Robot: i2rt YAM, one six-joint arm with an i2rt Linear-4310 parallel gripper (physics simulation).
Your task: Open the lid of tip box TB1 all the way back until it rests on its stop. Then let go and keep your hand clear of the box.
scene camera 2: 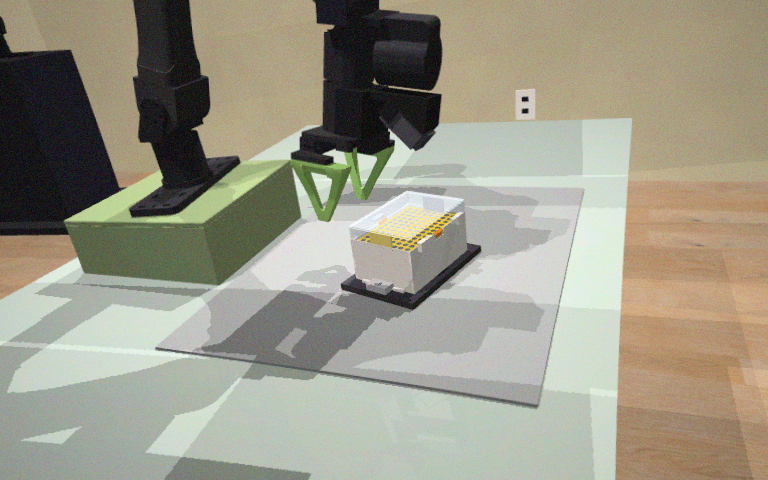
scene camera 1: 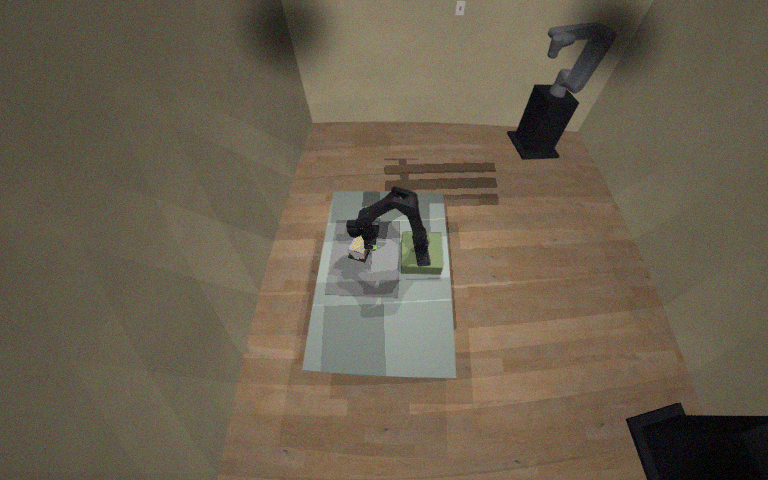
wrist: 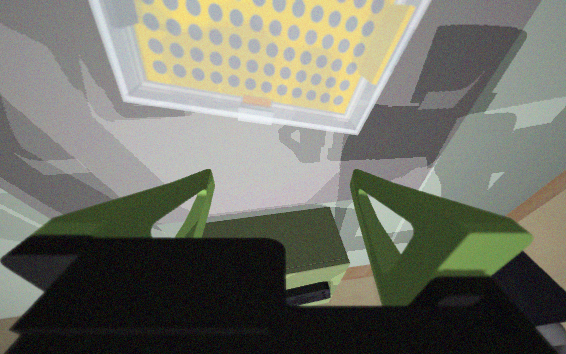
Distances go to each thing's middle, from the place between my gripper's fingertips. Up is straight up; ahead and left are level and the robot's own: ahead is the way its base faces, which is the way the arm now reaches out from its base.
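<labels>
Tip box lid (scene camera 2: 402, 222): my gripper 1 cm above it, 1 cm to the left of it, 8 cm short of it. Grey mat (wrist: 77, 144): 7 cm ahead of my hand, 3 cm to the left, 8 cm below.
</labels>
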